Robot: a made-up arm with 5 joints. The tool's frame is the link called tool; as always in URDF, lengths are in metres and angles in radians. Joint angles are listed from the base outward. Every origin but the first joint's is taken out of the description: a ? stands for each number. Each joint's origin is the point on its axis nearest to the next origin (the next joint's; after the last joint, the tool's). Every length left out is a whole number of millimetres.
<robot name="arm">
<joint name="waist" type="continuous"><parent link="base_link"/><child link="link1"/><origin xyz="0.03 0.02 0.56"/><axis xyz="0 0 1"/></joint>
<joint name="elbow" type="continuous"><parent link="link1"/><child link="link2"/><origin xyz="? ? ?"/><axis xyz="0 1 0"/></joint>
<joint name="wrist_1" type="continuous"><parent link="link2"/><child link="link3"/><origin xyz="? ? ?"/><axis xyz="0 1 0"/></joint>
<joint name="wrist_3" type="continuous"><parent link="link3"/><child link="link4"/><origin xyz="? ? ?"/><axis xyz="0 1 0"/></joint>
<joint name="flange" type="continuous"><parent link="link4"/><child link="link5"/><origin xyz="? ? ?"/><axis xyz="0 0 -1"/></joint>
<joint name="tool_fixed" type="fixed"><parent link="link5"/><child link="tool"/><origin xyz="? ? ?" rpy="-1.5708 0 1.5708"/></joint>
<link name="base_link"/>
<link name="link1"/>
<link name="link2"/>
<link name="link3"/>
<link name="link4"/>
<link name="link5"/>
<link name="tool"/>
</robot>
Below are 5 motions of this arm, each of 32 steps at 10 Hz.
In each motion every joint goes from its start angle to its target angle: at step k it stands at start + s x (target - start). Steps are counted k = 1, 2, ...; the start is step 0. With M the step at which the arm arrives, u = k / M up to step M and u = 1 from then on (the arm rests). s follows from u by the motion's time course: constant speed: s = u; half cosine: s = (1 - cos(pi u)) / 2; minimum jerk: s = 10 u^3 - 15 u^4 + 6 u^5.
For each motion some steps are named. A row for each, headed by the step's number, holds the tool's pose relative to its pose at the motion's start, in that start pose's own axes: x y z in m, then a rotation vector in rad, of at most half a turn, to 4 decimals.
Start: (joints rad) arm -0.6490 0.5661 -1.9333 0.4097 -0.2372
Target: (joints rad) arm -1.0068 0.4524 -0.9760 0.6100 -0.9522
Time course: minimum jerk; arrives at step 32
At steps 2, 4, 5, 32:
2: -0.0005 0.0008 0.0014 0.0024 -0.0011 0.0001
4: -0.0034 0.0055 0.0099 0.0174 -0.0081 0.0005
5: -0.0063 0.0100 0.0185 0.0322 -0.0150 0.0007
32: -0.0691 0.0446 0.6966 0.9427 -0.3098 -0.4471

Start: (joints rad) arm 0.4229 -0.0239 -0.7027 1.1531 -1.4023
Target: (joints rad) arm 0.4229 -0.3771 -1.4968 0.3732 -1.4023
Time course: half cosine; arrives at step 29
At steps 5, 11, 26, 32:
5: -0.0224 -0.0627 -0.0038 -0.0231 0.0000 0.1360
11: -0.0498 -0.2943 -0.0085 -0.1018 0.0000 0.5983
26: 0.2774 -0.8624 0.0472 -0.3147 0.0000 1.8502
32: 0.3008 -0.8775 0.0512 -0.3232 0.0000 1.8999

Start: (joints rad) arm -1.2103 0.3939 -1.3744 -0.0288 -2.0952
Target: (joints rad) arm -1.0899 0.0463 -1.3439 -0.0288 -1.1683
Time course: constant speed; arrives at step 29
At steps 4, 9, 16, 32:
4: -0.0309 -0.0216 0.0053 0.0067 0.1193 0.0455
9: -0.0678 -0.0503 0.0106 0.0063 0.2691 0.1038
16: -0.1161 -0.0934 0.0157 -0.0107 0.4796 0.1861
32: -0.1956 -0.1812 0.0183 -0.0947 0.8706 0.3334

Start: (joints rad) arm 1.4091 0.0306 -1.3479 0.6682 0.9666
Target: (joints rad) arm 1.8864 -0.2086 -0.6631 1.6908 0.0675
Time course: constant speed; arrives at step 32
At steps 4, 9, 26, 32:
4: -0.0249 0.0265 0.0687 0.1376 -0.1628 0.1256
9: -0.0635 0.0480 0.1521 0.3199 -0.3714 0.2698
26: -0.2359 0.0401 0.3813 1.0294 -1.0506 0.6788
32: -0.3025 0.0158 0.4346 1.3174 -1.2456 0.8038

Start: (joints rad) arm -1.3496 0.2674 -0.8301 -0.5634 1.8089
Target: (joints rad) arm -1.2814 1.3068 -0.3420 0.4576 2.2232
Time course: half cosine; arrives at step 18
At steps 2, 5, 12, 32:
2: -0.0371 0.0027 -0.0074 -0.0168 0.0115 0.0750
5: -0.2194 -0.0149 -0.0447 -0.1144 0.0651 0.4407
12: -0.6975 -0.4877 -0.1685 -0.7242 0.1508 1.7710
32: -0.6997 -0.7893 -0.1889 -1.1088 0.0721 2.2923

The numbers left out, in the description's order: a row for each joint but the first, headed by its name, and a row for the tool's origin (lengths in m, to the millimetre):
elbow: 0.03 0.02 0
wrist_1: 0.03 0 0.21
wrist_3: 0.14 0 -0.58
flange: 0.09 0 -0.16
tool: -0.03 -0.02 0

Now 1 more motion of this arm.
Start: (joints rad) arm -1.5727 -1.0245 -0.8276 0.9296 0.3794
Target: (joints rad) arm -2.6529 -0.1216 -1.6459 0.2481 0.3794
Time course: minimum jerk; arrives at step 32
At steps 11, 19, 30, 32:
11: -0.1132 -0.0037 -0.0994 -0.1999 0.1338 0.1397
19: -0.3947 -0.0895 -0.2279 -0.5997 0.3162 0.4696
30: -0.6124 -0.2269 -0.2372 -0.8780 0.3752 0.7546
32: -0.6138 -0.2280 -0.2369 -0.8799 0.3753 0.7567

